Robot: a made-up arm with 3 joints. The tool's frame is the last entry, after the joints. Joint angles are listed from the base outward. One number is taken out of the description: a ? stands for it. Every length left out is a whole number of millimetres.
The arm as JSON. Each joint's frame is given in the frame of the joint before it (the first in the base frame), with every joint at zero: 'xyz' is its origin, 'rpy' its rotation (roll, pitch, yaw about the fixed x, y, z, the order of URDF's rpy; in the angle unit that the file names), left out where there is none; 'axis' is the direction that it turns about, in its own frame. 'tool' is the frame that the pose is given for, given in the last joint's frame.
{
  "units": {
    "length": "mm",
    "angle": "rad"
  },
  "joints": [
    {
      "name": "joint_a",
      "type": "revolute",
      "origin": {
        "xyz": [
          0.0,
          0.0,
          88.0
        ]
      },
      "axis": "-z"
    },
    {
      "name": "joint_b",
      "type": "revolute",
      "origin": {
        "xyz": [
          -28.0,
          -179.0,
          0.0
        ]
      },
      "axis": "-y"
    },
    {
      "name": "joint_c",
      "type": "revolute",
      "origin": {
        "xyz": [
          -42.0,
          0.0,
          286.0
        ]
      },
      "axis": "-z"
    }
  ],
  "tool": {
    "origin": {
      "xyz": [
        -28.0,
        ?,
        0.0
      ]
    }
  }
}
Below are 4 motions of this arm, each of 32 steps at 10 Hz.
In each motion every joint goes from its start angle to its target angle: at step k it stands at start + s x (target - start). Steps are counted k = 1, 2, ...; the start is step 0. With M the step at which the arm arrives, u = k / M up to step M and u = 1 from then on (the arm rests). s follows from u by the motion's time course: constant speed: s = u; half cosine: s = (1 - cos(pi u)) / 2; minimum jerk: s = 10 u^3 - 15 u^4 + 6 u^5.
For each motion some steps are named. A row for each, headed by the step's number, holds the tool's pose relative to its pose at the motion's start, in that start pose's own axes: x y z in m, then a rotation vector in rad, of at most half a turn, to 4 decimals.
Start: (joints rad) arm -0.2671 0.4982 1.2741
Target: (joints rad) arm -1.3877 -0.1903 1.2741
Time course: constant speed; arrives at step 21
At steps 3, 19, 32:
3: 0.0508 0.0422 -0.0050 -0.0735 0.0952 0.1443
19: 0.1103 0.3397 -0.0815 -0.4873 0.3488 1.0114
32: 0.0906 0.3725 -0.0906 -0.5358 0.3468 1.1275

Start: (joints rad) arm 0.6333 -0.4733 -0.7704
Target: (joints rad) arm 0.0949 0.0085 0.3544
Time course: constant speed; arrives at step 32
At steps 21, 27, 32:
21: -0.0425 0.0391 0.0044 -0.2239 -0.2455 -0.3941
27: -0.0547 0.0424 -0.0039 -0.2337 -0.3473 -0.4945
32: -0.0635 0.0419 -0.0132 -0.2200 -0.4350 -0.5739

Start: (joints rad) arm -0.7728 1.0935 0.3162
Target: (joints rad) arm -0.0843 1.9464 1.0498
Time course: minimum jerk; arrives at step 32
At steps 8, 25, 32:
8: -0.0424 0.0151 0.0044 -0.0301 -0.1053 -0.1058
25: -0.2829 0.1561 -0.1091 -0.0526 -1.0237 -0.6744
32: -0.2934 0.1645 -0.1274 -0.0338 -1.1066 -0.6952

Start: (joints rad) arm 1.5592 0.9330 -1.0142
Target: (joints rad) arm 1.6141 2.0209 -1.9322
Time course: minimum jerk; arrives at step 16
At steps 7, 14, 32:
7: -0.0344 0.0995 -0.0153 -0.3970 -0.1378 0.3385
14: -0.0688 0.2404 -0.1177 -1.1039 -0.0578 0.8071
32: -0.0693 0.2434 -0.1217 -1.1234 -0.0504 0.8176

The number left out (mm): -63.0
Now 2 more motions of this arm.
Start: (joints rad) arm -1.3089 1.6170 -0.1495
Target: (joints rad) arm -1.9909 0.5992 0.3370
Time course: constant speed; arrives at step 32
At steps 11, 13, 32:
11: 0.0780 -0.0767 -0.0578 0.2563 0.3324 -0.1345
13: 0.0926 -0.0886 -0.0727 0.2962 0.3967 -0.1490
32: 0.2300 -0.1340 -0.2629 0.5400 1.0276 -0.1130

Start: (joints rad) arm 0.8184 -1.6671 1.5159
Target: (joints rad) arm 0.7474 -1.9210 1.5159
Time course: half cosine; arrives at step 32
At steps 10, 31, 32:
10: -0.0034 0.0163 0.0079 -0.0572 -0.0125 -0.0020
31: -0.0159 0.0751 0.0277 -0.2566 -0.0553 -0.0157
32: -0.0159 0.0753 0.0278 -0.2572 -0.0554 -0.0158

